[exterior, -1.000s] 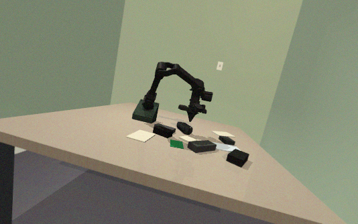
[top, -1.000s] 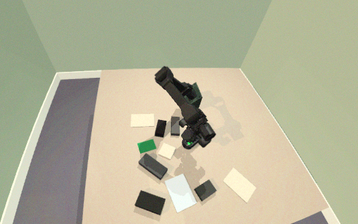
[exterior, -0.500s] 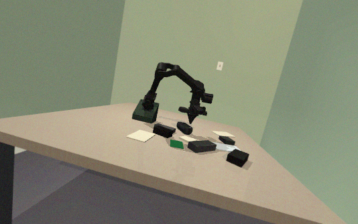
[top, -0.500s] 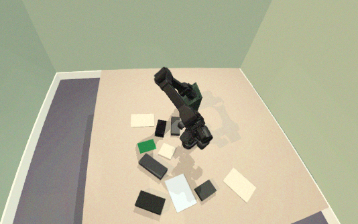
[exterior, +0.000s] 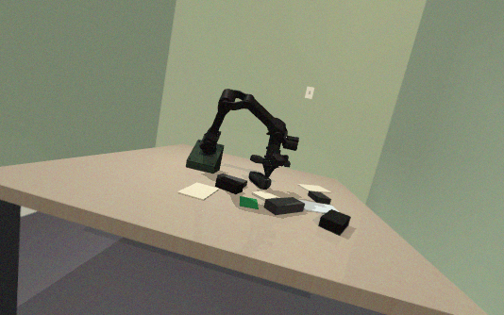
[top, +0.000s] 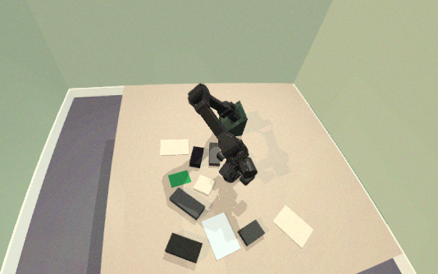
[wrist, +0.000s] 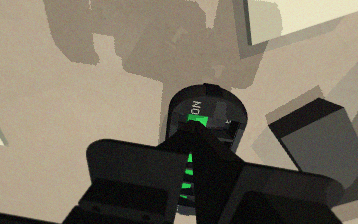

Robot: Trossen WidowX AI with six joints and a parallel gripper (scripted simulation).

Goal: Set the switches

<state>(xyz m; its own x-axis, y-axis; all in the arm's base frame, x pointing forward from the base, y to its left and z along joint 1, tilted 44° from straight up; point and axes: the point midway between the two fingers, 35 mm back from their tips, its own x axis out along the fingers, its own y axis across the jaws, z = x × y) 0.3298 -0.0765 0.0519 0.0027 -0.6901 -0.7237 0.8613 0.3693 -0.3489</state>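
My gripper tip is 150 mm past the grey module, 50 mm to the left of it and 40 mm above it. Round my gripper tip: cream tile 130 mm to the right, 40 mm below, 10 mm ahead; black block 140 mm to the right, 140 mm behind, 30 mm below; grey block 220 mm to the right, 90 mm ahead, 30 mm below.
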